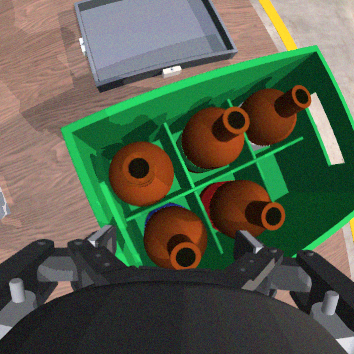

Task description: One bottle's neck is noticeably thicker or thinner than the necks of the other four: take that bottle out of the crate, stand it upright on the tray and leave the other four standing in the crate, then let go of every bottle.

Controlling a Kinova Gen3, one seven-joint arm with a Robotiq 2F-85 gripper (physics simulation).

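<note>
The green crate (193,91) holds five brown bottles, all upright in their compartments: rear left (155,182), rear middle (205,145), rear right (267,120), front left (172,232) and front middle (235,207). The rear left bottle is seen almost straight down its mouth, so its neck width is hard to judge. The other four necks look similar in width. My gripper (174,241) is wide open and empty. Its fingers show on either side of the front left bottle, whose neck points toward the gripper base. The grey tray (150,37) holds no bottle.
The tray stands on the wooden table (35,150) beyond the crate's rear wall. Green dividers (192,190) separate the compartments. The crate's right wall has a handle slot. A yellow line (280,25) runs on the grey floor at the upper right.
</note>
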